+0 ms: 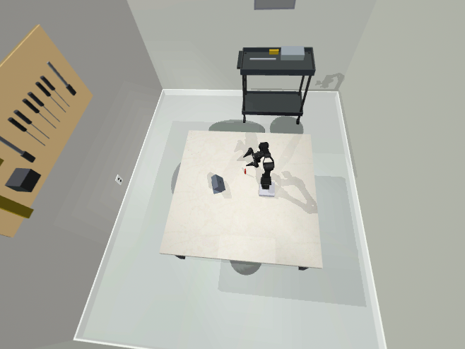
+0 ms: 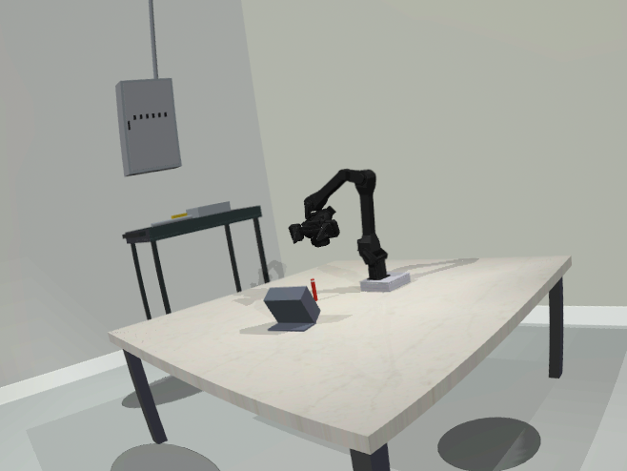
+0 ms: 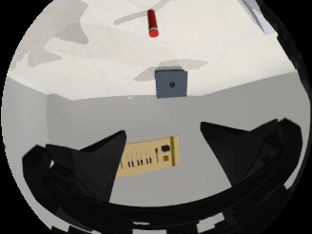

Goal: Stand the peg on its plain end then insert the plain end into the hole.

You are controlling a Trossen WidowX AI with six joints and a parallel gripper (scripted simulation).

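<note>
My gripper tip is now 16 cm above the red peg. Round my gripper tip: sloped panel: 23 cm ahead, 16 cm to the left, 15 cm below.
</note>
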